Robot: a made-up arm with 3 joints. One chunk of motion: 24 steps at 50 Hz.
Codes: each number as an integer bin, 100 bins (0 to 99) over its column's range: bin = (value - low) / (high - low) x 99, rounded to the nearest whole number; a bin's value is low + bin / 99 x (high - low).
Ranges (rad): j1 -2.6..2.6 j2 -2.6..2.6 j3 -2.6..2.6
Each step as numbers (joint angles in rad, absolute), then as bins.
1 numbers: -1.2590 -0.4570 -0.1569
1 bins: 26 41 47
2 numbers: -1.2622 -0.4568 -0.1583
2 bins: 25 41 46
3 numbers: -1.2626 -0.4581 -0.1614
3 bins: 25 41 46
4 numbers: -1.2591 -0.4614 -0.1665
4 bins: 26 41 46
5 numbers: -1.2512 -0.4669 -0.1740
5 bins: 26 41 46
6 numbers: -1.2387 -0.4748 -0.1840
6 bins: 26 40 46
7 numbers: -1.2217 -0.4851 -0.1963
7 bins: 26 40 46
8 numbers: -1.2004 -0.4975 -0.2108
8 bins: 27 40 45
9 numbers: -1.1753 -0.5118 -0.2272
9 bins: 27 40 45
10 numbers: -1.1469 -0.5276 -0.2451
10 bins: 28 39 45
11 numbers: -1.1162 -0.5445 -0.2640
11 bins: 28 39 44
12 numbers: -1.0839 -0.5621 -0.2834
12 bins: 29 39 44
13 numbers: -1.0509 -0.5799 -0.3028
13 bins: 29 38 44
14 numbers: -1.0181 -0.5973 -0.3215
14 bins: 30 38 43
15 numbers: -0.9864 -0.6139 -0.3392
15 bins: 31 38 43
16 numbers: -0.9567 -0.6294 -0.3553
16 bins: 31 38 43
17 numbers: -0.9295 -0.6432 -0.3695
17 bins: 32 37 42
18 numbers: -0.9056 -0.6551 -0.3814
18 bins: 32 37 42
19 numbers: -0.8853 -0.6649 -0.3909
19 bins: 33 37 42
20 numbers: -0.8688 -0.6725 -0.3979
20 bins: 33 37 42
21 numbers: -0.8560 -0.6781 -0.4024
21 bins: 33 37 42
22 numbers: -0.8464 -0.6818 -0.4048
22 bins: 33 37 42
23 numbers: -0.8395 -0.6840 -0.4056
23 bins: 34 36 42
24 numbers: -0.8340 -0.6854 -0.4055
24 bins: 34 36 42
